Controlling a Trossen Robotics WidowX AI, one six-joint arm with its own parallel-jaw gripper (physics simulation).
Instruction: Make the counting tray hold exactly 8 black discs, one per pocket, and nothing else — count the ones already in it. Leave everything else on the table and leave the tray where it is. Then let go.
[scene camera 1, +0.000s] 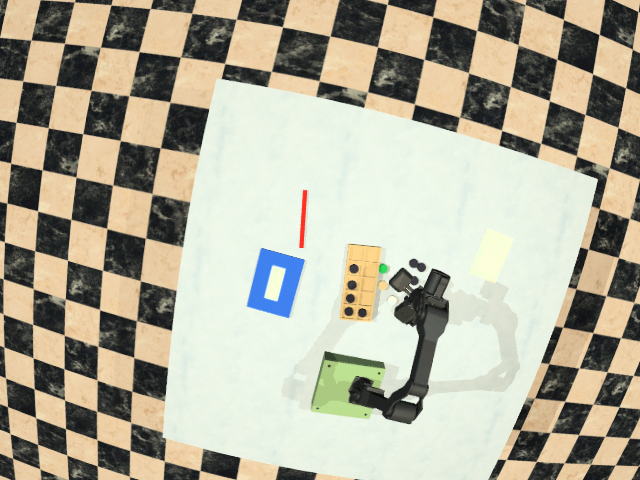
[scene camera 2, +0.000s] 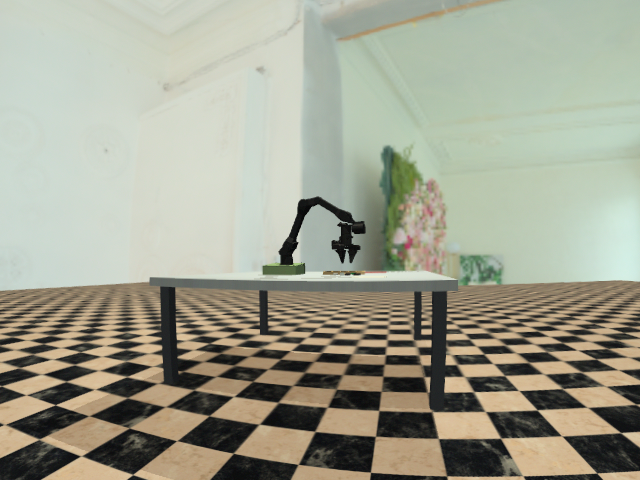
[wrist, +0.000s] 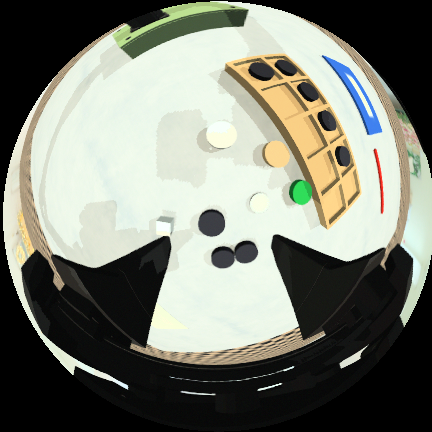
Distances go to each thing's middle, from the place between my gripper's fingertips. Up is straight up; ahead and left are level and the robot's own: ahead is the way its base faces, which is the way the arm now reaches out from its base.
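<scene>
There's a tan counting tray (scene camera 1: 367, 258), and measured from my hand it's 60 mm behind, 60 mm below and 140 mm to the left.
</scene>
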